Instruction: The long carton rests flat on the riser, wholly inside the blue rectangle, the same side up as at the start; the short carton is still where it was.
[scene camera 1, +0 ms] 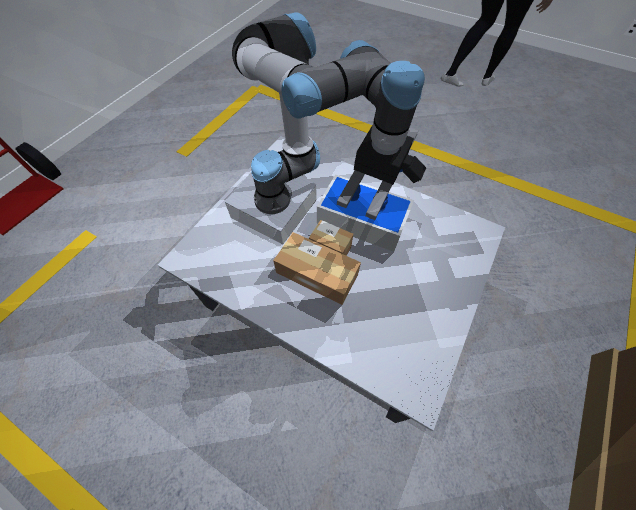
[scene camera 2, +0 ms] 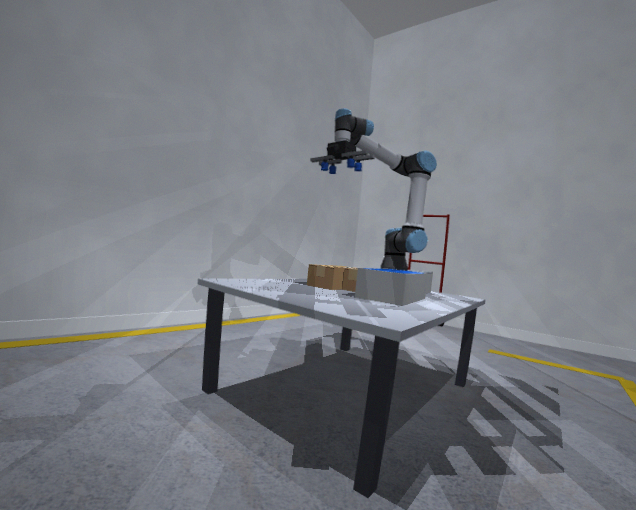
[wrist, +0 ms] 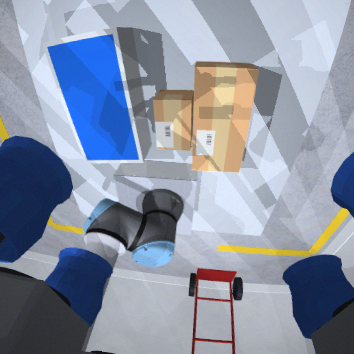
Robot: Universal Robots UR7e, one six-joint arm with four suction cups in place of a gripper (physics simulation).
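From the wrist camera I can tell you that my suction head (wrist: 42, 181) is holding nothing, and then in scene camera 2 there's a grey riser (scene camera 2: 398, 287) resting on the table.
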